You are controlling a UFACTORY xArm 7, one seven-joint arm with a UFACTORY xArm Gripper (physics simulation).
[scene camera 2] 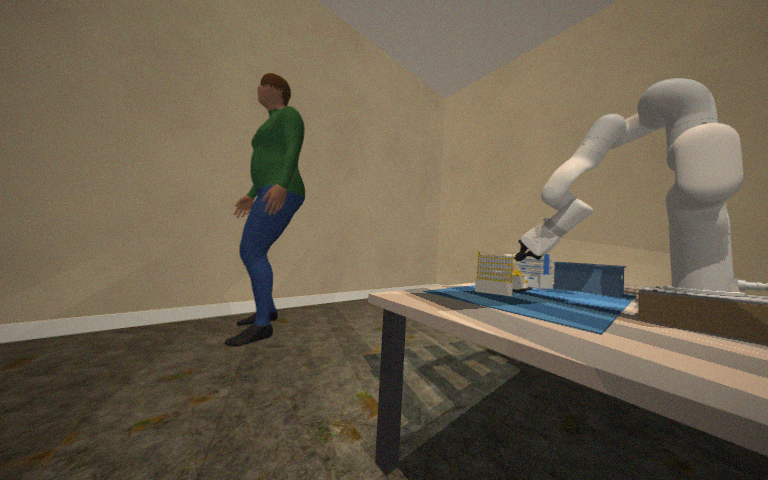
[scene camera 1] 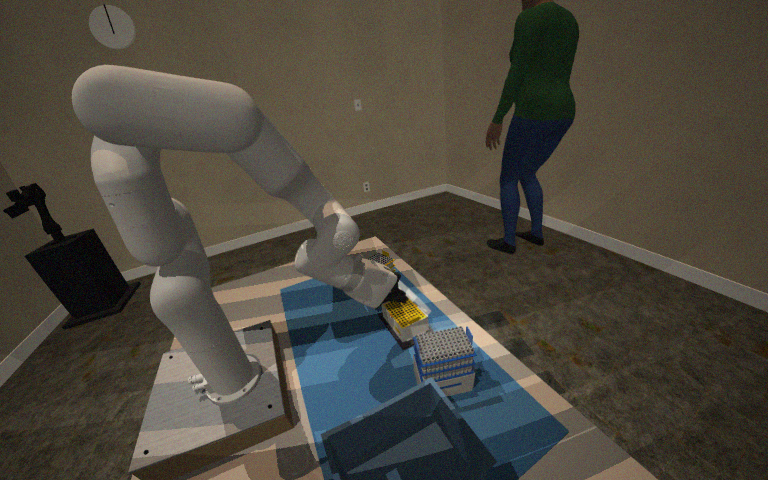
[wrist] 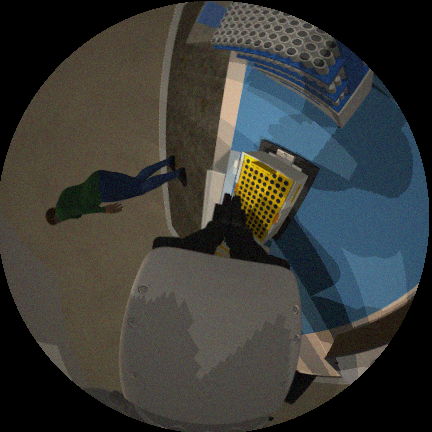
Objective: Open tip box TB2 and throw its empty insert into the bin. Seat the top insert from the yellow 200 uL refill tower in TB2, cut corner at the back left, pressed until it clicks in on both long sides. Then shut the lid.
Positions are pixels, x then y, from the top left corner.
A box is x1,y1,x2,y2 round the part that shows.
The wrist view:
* yellow insert: 262,190 [235,154,292,241], on a tip box TB2
